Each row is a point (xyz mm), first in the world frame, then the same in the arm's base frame.
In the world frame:
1: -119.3 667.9 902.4
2: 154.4 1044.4 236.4
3: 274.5 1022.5 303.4
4: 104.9 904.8 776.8
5: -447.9 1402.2 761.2
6: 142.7 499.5 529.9
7: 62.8 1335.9 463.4
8: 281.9 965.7 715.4
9: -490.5 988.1 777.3
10: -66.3 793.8 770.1
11: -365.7 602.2 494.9
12: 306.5 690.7 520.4
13: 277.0 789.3 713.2
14: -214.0 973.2 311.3
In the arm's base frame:
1: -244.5 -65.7 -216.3
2: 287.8 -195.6 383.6
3: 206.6 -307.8 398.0
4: -202.8 -172.2 113.9
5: -184.0 539.6 328.7
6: 102.8 -401.8 -169.9
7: 30.9 30.9 549.8
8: -183.8 -308.7 254.7
9: -118.3 397.8 -57.5
10: -147.7 -67.9 -52.7
11: 203.6 96.1 -280.2
12: 50.3 -465.6 68.1
13: -149.3 -381.7 97.8
14: 289.7 108.9 152.0

